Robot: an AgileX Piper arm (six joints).
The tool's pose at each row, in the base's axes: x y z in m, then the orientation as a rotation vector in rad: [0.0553, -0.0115, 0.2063, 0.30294, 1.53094, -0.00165]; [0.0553, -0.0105, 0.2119, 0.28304, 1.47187, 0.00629]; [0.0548, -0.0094, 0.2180, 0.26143, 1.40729, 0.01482]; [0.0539, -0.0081, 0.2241, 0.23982, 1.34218, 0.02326]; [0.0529, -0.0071, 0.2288, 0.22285, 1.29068, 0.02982]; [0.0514, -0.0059, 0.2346, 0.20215, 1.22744, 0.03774]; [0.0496, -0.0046, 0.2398, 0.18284, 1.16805, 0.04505]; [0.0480, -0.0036, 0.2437, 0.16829, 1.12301, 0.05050]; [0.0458, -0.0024, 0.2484, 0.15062, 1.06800, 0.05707]
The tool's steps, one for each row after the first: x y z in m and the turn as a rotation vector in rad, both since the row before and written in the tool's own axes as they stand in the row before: [-0.0053, 0.0020, -0.0001, -0.02204, -0.05864, 0.00000]; [-0.0058, 0.0022, -0.0003, -0.02409, -0.06405, 0.00000]; [-0.0059, 0.0023, -0.0003, -0.02426, -0.06451, 0.00000]; [-0.0046, 0.0017, -0.0002, -0.01917, -0.05098, 0.00000]; [-0.0057, 0.0021, -0.0001, -0.02352, -0.06255, 0.00000]; [-0.0053, 0.0020, -0.0002, -0.02208, -0.05869, 0.00000]; [-0.0040, 0.0015, -0.0001, -0.01672, -0.04448, 0.00000]; [-0.0050, 0.0018, -0.0001, -0.02041, -0.05429, 0.00000]
